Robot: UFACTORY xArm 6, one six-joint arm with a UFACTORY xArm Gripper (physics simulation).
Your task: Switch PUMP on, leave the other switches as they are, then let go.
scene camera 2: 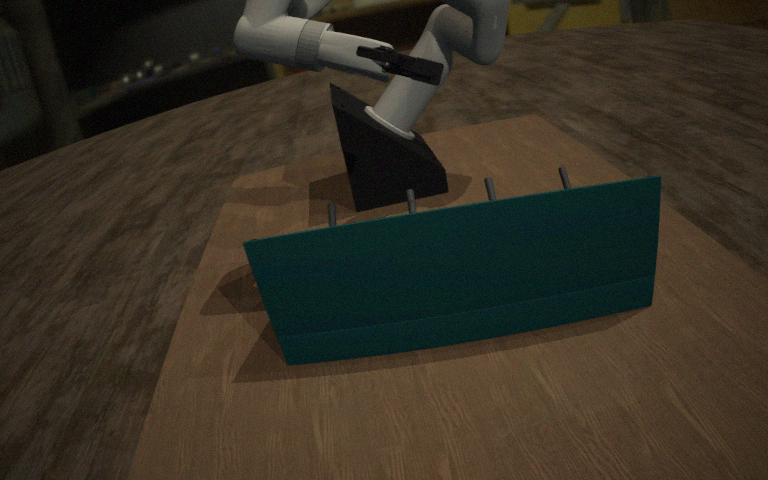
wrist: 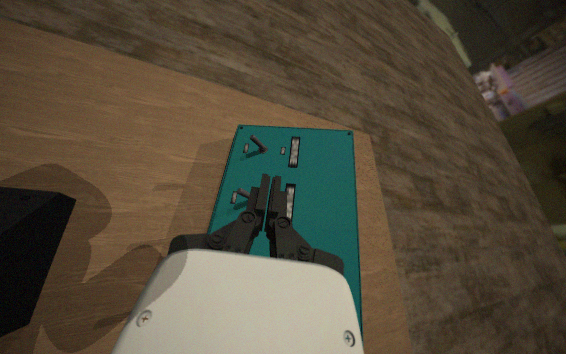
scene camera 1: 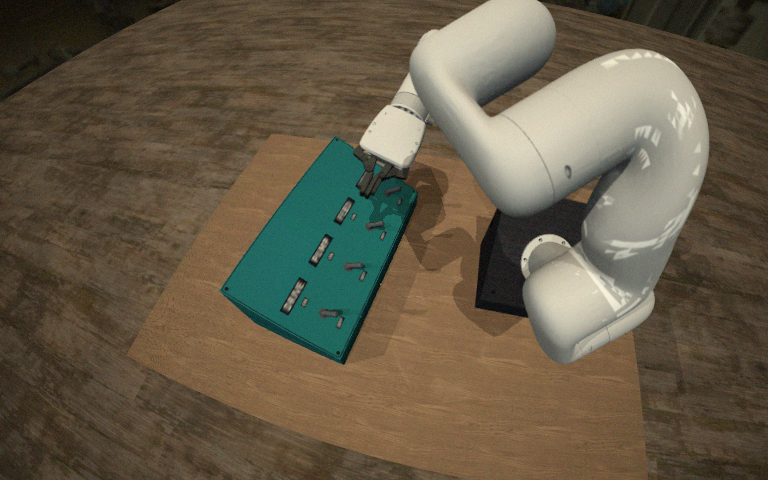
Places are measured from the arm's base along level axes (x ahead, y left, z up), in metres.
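Pixels of known places: gripper, fingertip midpoint: (scene camera 2: 441,75) (wrist: 269,186) (scene camera 1: 363,196); arm's base, link origin: (scene camera 2: 388,124) (scene camera 1: 546,261).
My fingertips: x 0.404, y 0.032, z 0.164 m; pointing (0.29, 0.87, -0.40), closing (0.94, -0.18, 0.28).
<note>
Ahead of a thing's pixels: the offset from my fingertips to its top centre. "*": to the spot under its first point. Level surfaces: height alone.
The teal switch box (scene camera 1: 271,237) (scene camera 2: 464,271) (wrist: 330,200) has four levers. The PUMP lever {dx +0.023, dy +0.041, dz -0.165 m} (scene camera 1: 353,266) (scene camera 2: 490,189) (wrist: 243,193) is second from the DRIVE end. In the wrist view its tip leans toward the small outer plate {* dx +0.004, dy +0.044, dz -0.220 m} (wrist: 233,197), like the neighbouring DRIVE lever {dx +0.046, dy +0.159, dz -0.165 m} (scene camera 1: 329,312) (scene camera 2: 564,177) (wrist: 258,143). The PUMP label {dx +0.103, dy +0.025, dz -0.162 m} (scene camera 1: 321,249) (wrist: 290,201) is blurred and partly hidden by a finger in the wrist view. My gripper (scene camera 1: 368,193) (scene camera 2: 441,73) (wrist: 269,186) is shut and empty, above the box and apart from the levers. It hides PUMP's inner small plate in the wrist view.
Two other levers (scene camera 1: 374,225) (scene camera 1: 392,191) stand toward the box end under my gripper; they also show in scene camera 2 (scene camera 2: 411,201) (scene camera 2: 332,215). The black arm base (scene camera 1: 495,277) (scene camera 2: 390,169) (wrist: 30,245) stands beside the box on a wooden board {dz -0.296 m} (scene camera 1: 453,407) (scene camera 2: 453,418) (wrist: 110,110).
</note>
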